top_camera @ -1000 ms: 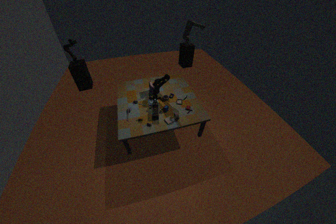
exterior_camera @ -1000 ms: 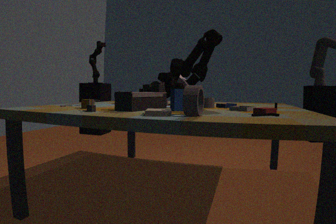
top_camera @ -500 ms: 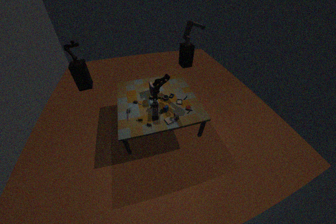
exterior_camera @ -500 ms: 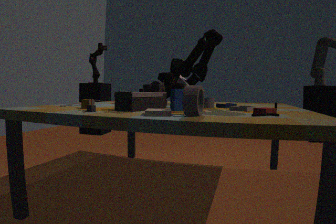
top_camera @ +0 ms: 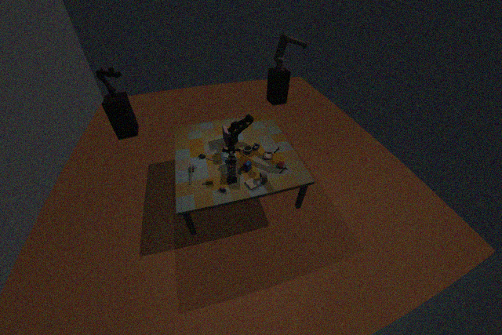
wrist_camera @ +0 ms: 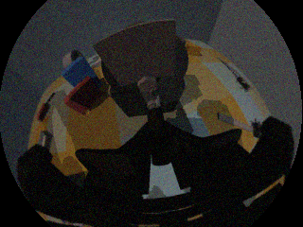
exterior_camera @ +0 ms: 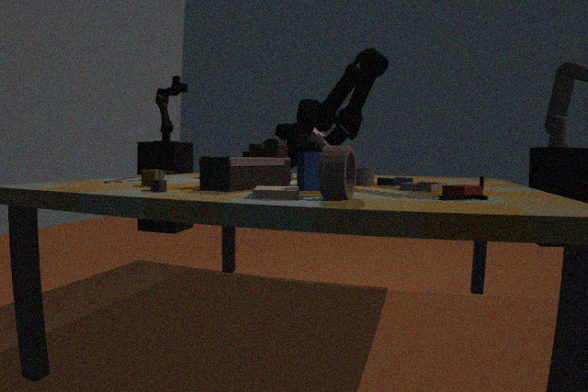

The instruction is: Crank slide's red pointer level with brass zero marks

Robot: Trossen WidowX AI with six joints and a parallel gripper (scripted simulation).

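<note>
My gripper tip is 3 cm below the dark crank handle, 2 cm past it and 1 cm to the right of it. From my gripper tip the other things lie so: blue block 17 cm ahead, 12 cm to the left, 1 cm above; then red pointer 11 cm ahead, 5 cm above, 3 cm to the right; then yellow block 28 cm to the right, 21 cm ahead, 1 cm below.
</note>
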